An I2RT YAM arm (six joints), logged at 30 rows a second.
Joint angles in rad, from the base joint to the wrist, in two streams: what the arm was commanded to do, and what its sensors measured. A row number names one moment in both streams.
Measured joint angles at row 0: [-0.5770 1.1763 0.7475 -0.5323 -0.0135 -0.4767]
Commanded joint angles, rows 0 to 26: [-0.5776 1.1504 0.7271 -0.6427 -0.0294 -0.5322]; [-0.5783 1.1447 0.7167 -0.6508 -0.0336 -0.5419]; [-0.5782 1.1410 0.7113 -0.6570 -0.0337 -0.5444]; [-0.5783 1.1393 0.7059 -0.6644 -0.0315 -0.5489]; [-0.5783 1.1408 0.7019 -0.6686 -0.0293 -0.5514]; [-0.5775 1.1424 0.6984 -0.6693 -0.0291 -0.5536]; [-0.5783 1.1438 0.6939 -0.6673 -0.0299 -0.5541]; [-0.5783 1.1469 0.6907 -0.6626 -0.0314 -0.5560]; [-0.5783 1.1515 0.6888 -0.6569 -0.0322 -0.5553]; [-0.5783 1.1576 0.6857 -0.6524 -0.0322 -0.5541]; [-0.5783 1.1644 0.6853 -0.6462 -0.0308 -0.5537]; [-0.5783 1.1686 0.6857 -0.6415 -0.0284 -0.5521]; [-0.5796 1.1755 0.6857 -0.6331 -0.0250 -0.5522]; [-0.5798 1.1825 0.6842 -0.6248 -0.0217 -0.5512]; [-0.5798 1.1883 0.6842 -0.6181 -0.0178 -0.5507]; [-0.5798 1.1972 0.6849 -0.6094 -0.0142 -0.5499]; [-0.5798 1.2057 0.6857 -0.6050 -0.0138 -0.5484]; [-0.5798 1.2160 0.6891 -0.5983 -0.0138 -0.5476]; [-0.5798 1.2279 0.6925 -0.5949 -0.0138 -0.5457]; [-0.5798 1.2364 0.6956 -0.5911 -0.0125 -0.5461]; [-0.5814 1.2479 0.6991 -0.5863 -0.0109 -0.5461]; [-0.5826 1.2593 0.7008 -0.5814 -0.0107 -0.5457]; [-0.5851 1.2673 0.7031 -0.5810 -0.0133 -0.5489]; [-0.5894 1.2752 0.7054 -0.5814 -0.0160 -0.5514]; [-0.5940 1.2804 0.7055 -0.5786 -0.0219 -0.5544]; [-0.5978 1.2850 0.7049 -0.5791 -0.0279 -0.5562]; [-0.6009 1.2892 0.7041 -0.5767 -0.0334 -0.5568]
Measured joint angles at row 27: [-0.5957 1.2800 0.6979 -0.5877 -0.0193 -0.5430]
